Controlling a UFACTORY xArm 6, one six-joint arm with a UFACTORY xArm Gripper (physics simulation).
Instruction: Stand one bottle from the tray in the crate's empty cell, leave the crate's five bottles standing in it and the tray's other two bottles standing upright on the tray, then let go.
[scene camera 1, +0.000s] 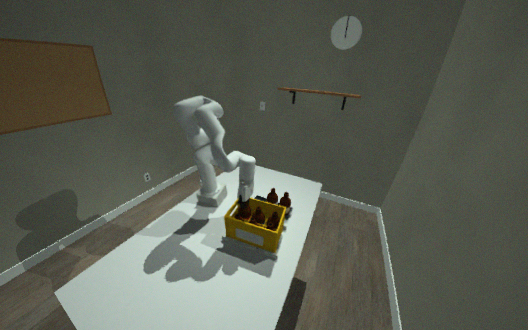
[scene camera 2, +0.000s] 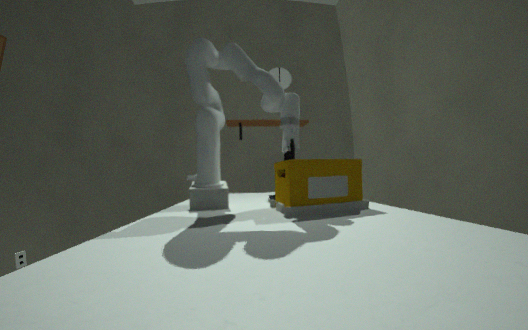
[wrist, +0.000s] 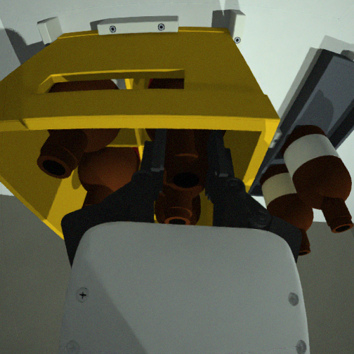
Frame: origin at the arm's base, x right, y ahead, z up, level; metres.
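Seen in the pictures: gripper, fingertip midpoint: (scene camera 1: 244, 206); arm's base, link origin: (scene camera 1: 211, 188) (scene camera 2: 208, 184).
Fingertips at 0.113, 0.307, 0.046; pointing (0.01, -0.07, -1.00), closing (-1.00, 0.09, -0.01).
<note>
Offsets run from my fingertips to a thing's top centre, as dx, dy, dz. "spot": to the spot under its first point.
The yellow crate @[+0.049, +0.093, +0.035] (scene camera 1: 270, 241) (scene camera 2: 295, 185) (wrist: 215, 55) stands on the table. My gripper (scene camera 1: 243, 201) (scene camera 2: 289, 154) (wrist: 186, 140) reaches into the crate's top at one end and is shut on the neck of a brown bottle (wrist: 185, 165), which is inside the crate walls. The bottle's base is hidden, so whether it rests on the crate floor does not show. Other brown bottles @[+0.006, +0.089, +0.023] (scene camera 1: 258, 216) @[+0.007, +0.182, +0.023] (scene camera 1: 273, 220) (wrist: 57, 155) (wrist: 110, 167) (wrist: 177, 205) stand in cells around it. Two white-labelled bottles @[-0.196, +0.109, +0.020] (scene camera 1: 272, 196) @[-0.188, +0.198, +0.020] (scene camera 1: 285, 200) (wrist: 320, 172) (wrist: 287, 200) stand upright on the dark tray (wrist: 325, 100).
The tray lies close beside the crate, behind it in the first scene view. Pale blocks (wrist: 137, 26) (wrist: 49, 31) (wrist: 236, 27) @[spot: +0.153, +0.074, -0.126] (scene camera 2: 325, 209) lie around the crate's foot. The arm's base (scene camera 1: 212, 196) (scene camera 2: 209, 197) stands on the table left of the crate in the scene views.
</note>
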